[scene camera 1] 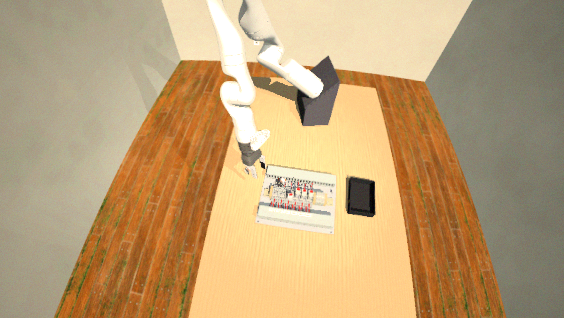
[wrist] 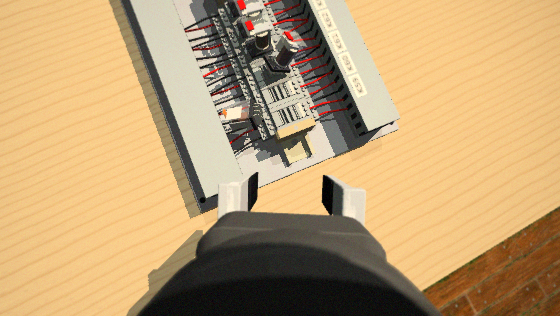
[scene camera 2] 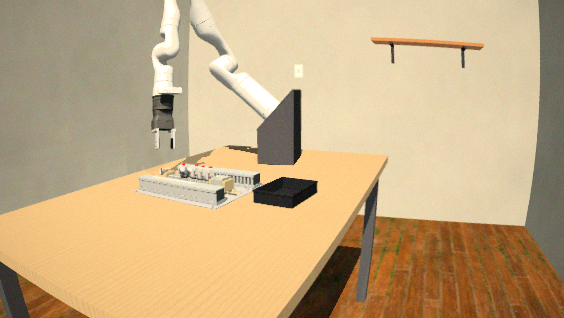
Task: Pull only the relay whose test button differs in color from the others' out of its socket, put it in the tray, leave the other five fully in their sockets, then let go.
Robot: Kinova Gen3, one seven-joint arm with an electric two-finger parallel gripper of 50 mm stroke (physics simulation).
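Seen in the pictures: gripper, between the fingertips: (scene camera 1: 259, 172) (wrist: 289, 187) (scene camera 2: 165, 148); arm's base, origin of its link: (scene camera 1: 315, 89) (scene camera 2: 273, 112).
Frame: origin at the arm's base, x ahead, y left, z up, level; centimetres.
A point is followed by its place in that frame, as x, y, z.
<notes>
Two relays with red test buttons (wrist: 257, 30) @[46.7, -6.0, -12.6] (wrist: 250, 7) @[47.2, -3.3, -12.7] stand upright in the wrist view. Another red-button relay (wrist: 283, 52) @[47.9, -9.3, -12.4] leans over in the row. A relay with an orange mark (wrist: 236, 113) @[41.2, -12.0, -15.3] lies on its side beside the sockets; its button is hard to make out. Two bare sockets (wrist: 281, 93) @[47.0, -11.5, -16.8] (wrist: 290, 114) @[46.8, -14.2, -16.8] are at the near end of the row. A small pale thing (scene camera 2: 163, 171) @[37.3, -26.7, -18.2] shows by the panel's far left end; I cannot tell what it is. The black tray (scene camera 1: 350, 197) @[46.3, 17.3, -16.6] (scene camera 2: 272, 199) @[53.1, 22.0, -17.8] looks empty. My gripper (scene camera 1: 258, 169) @[42.0, -21.3, -9.1] (scene camera 2: 165, 142) @[42.0, -21.3, -9.1] (wrist: 289, 187) @[42.0, -21.3, -9.1] is open and empty, high above the table past the panel's end.
Long grey wire ducts (wrist: 172, 95) @[36.0, -7.3, -15.2] (wrist: 352, 65) @[55.5, -12.5, -15.2] run along both sides of the panel's base plate (scene camera 1: 325, 230) @[60.4, 6.9, -19.2]. Red and black wires (wrist: 320, 80) @[53.1, -11.3, -19.2] lead to the sockets. The dark robot stand (scene camera 1: 317, 111) @[5.6, 2.2, -8.8] (scene camera 2: 277, 142) @[5.3, 3.7, -11.0] is at the back. The tray is right of the panel.
</notes>
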